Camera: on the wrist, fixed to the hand. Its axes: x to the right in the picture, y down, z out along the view.
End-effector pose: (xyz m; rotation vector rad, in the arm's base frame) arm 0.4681 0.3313 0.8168 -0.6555 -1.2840 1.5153
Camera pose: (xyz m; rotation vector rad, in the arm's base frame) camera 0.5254 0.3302 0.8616 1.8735 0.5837 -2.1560
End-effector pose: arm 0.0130 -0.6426 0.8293 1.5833 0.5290 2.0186
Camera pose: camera -0.0106 -0.6012 0.7744 -1.2802 0.8993 -1.9335
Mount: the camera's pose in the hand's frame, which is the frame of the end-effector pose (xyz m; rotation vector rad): -0.0125 -0.0616 -0.0366 -0.1907 0.0927 1.6243
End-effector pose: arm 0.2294 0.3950 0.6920 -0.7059 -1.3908 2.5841
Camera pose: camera 0.2504 0.4538 0.7293 1.2473 0.5033 -1.3557
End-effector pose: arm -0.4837 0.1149 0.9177 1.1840 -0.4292 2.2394
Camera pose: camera -0.4640 0.1783 0.8880 -0.3267 1.2557 -2.0029
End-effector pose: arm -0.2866 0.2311 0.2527 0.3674 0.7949 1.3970
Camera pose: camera -0.2664 0.2005 0.1899 0.8872 0.3067 2.9720
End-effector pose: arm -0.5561 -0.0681 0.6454 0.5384 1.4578 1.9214
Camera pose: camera -0.5562 -0.0920 0.5767 -1.2812 -0.4816 -2.0986
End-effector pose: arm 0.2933 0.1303 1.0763 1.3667 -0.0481 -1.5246
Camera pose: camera 0.2789 0.1879 1.0342 0.7476 -0.7355 -0.0750
